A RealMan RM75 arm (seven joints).
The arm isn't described. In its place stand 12 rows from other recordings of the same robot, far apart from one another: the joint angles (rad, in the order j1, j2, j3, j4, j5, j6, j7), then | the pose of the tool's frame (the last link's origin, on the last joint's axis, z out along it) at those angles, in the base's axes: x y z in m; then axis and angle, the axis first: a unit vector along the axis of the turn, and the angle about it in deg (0 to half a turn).
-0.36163 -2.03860 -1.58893 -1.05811 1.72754 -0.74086 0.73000 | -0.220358, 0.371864, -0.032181, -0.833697, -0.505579, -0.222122, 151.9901
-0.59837 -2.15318 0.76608 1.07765 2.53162 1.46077 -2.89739 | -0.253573, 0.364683, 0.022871, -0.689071, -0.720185, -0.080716, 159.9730
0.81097 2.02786 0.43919 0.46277 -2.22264 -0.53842 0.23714 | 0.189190, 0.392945, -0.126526, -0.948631, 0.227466, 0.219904, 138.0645
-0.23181 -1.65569 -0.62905 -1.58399 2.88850 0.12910 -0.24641 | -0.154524, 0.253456, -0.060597, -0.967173, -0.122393, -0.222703, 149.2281
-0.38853 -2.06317 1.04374 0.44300 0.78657 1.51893 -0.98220 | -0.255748, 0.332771, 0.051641, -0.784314, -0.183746, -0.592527, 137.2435
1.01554 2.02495 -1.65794 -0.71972 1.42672 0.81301 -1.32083 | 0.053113, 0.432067, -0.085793, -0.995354, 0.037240, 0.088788, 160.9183
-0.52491 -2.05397 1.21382 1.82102 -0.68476 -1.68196 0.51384 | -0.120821, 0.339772, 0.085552, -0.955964, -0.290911, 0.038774, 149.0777
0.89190 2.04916 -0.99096 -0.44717 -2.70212 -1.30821 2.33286 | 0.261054, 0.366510, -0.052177, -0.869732, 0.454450, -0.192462, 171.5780
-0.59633 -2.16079 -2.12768 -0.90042 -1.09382 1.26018 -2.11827 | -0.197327, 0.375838, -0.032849, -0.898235, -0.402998, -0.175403, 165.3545
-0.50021 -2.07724 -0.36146 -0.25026 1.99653 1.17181 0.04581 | -0.280175, 0.329896, -0.062006, -0.928337, -0.159085, -0.335979, 114.6855
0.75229 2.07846 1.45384 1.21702 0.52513 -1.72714 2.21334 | 0.163016, 0.322521, -0.047156, 0.933418, -0.054777, 0.354585, 178.5471
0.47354 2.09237 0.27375 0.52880 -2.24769 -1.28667 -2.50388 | 0.185617, 0.272758, -0.115575, -0.406647, -0.879702, -0.246501, 115.6268
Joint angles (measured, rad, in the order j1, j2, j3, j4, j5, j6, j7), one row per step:
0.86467, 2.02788, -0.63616, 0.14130, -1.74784, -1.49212, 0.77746
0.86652, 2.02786, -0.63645, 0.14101, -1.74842, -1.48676, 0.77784
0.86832, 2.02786, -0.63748, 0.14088, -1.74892, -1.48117, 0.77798
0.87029, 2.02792, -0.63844, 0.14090, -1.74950, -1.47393, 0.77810
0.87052, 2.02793, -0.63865, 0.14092, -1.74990, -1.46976, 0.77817
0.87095, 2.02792, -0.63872, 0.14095, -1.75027, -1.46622, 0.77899
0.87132, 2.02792, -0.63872, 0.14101, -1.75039, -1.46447, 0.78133
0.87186, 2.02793, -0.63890, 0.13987, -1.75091, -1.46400, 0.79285
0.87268, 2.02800, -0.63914, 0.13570, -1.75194, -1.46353, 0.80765
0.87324, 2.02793, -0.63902, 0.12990, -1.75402, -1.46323, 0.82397
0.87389, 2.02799, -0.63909, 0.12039, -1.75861, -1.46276, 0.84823
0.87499, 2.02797, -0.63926, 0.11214, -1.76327, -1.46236, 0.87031
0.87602, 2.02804, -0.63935, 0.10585, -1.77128, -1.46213, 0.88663
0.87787, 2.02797, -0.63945, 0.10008, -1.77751, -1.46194, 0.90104
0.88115, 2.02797, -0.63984, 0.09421, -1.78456, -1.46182, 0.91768
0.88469, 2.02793, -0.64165, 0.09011, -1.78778, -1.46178, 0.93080
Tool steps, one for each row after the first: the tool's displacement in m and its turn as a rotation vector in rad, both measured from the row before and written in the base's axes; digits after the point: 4 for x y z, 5 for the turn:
-0.0001, 0.0007, -0.0004, 0.00093, -0.00479, -0.00075
0.0000, 0.0006, -0.0005, 0.00065, -0.00542, -0.00056
0.0001, 0.0007, -0.0006, 0.00097, -0.00664, -0.00134
0.0004, 0.0003, -0.0003, 0.00074, -0.00364, -0.00180
0.0002, 0.0003, -0.0003, 0.00016, -0.00286, -0.00186
0.0001, 0.0002, -0.0001, -0.00121, -0.00087, -0.00218
-0.0001, 0.0003, 0.0001, -0.00720, 0.00159, -0.00677
-0.0003, 0.0008, 0.0004, -0.00742, 0.00111, -0.00687
-0.0002, 0.0010, 0.0006, -0.00751, 0.00062, -0.00684
-0.0002, 0.0013, 0.0009, -0.01158, -0.00039, -0.00906
-0.0003, 0.0012, 0.0007, -0.01109, -0.00069, -0.00773
-0.0001, 0.0004, 0.0002, -0.01078, -0.00332, -0.00310
-0.0004, 0.0007, 0.0003, -0.00870, -0.00267, -0.00218
-0.0009, 0.0008, 0.0002, -0.01078, -0.00293, -0.00179
-0.0010, 0.0008, 0.0002, -0.00833, -0.00179, -0.00129

